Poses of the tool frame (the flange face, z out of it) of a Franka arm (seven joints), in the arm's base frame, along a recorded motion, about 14 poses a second.
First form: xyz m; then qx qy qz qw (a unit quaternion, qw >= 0).
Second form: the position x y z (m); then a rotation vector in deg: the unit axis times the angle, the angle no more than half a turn. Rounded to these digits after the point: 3 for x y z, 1 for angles.
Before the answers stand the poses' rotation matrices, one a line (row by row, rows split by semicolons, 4 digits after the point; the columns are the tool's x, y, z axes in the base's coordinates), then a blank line. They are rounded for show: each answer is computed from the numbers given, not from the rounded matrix.
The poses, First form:
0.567, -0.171, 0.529, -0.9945, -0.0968, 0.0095, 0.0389
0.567, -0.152, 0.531, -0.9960, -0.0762, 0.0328, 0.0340
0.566, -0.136, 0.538, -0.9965, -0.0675, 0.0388, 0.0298
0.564, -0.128, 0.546, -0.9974, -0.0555, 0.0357, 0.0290
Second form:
0.9811 0.1918 -0.0264; 0.1933 -0.9782 0.0755; -0.0114 -0.0792 -0.9968
0.9862 0.1496 -0.0705; 0.1540 -0.9861 0.0627; -0.0602 -0.0727 -0.9955
0.9879 0.1322 -0.0814; 0.1368 -0.9891 0.0542; -0.0733 -0.0646 -0.9952
0.9913 0.1086 -0.0744; 0.1128 -0.9922 0.0539; -0.0680 -0.0618 -0.9958

0.567, -0.171, 0.529, -174.7, -17.0, 1.7
0.567, -0.152, 0.531, -175.5, -13.4, 5.8
0.566, -0.136, 0.538, -176.0, -11.9, 6.9
0.564, -0.128, 0.546, -176.3, -9.8, 6.3

